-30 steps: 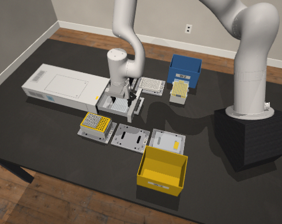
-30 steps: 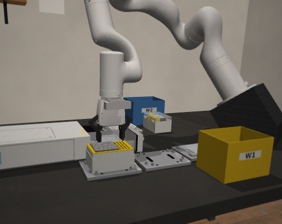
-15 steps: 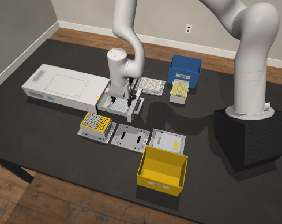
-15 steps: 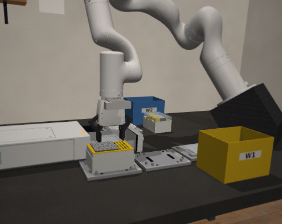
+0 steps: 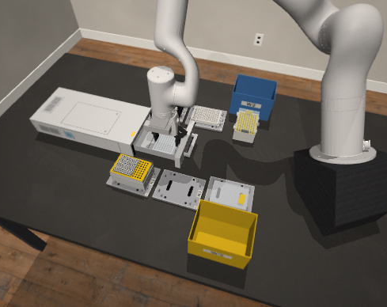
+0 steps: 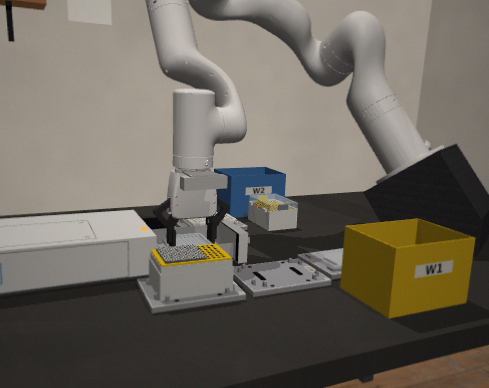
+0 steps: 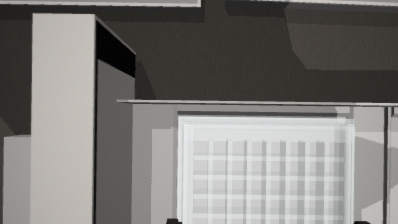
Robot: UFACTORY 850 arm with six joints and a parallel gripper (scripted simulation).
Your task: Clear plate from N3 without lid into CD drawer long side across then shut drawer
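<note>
The clear well plate lies 1 cm below my hand. The rest, counted from my hand: white cooler CD: 18 cm ahead, 1 cm to the left, 1 cm above; then drawer: 4 cm ahead; then yellow-topped tip rack: 18 cm to the left, 4 cm ahead, 2 cm above.
</note>
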